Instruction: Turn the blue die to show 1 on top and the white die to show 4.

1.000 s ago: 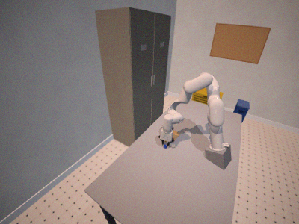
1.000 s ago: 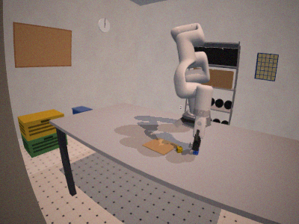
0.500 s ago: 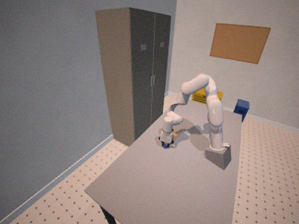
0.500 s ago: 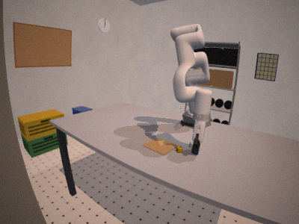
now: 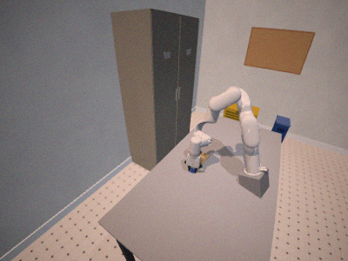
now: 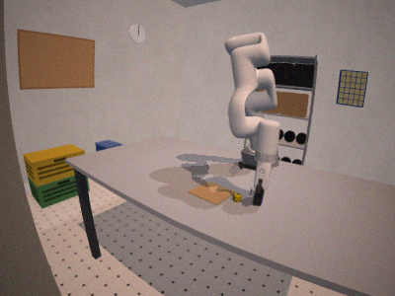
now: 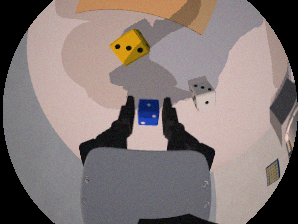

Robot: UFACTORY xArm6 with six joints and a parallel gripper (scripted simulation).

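The blue die lies 10 mm below my hand. Round my hand: yellow die: 70 mm to the right, 30 mm ahead, 10 mm below; tan mat: 180 mm to the right, 30 mm ahead, 20 mm below; white die: 60 mm behind, 40 mm to the right, 10 mm below.
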